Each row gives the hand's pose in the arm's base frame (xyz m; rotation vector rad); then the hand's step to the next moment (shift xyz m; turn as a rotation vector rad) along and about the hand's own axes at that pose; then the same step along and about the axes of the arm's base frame.
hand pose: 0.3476 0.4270 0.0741 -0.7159 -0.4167 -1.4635
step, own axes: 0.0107 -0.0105 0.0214 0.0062 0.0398 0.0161
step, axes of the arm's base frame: -0.0058 0.0066 0.0246 0.0423 0.0043 0.0085
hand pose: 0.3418 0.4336 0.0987 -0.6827 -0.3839 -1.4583
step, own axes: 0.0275 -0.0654 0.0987 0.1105 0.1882 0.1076
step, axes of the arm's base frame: -0.0454 0.0428 0.1043 0.2133 -0.0224 0.1149
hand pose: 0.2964 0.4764 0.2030 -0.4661 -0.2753 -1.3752
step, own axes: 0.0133 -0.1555 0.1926 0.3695 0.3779 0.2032
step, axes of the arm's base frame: -0.1344 0.0598 0.1995 0.4543 -0.1799 0.2861
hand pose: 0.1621 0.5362 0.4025 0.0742 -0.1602 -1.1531
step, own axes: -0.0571 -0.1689 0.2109 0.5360 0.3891 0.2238
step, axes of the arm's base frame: -0.2099 -0.0111 0.1792 0.5269 -0.3271 0.3227
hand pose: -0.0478 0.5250 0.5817 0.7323 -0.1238 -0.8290
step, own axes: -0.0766 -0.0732 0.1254 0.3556 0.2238 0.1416
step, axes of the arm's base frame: -0.1451 -0.0468 0.0610 0.3306 -0.2287 0.1871
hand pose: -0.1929 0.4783 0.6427 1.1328 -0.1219 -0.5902
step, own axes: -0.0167 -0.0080 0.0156 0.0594 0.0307 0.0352
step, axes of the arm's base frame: -0.0231 -0.0067 0.0031 0.0483 -0.0496 0.0304
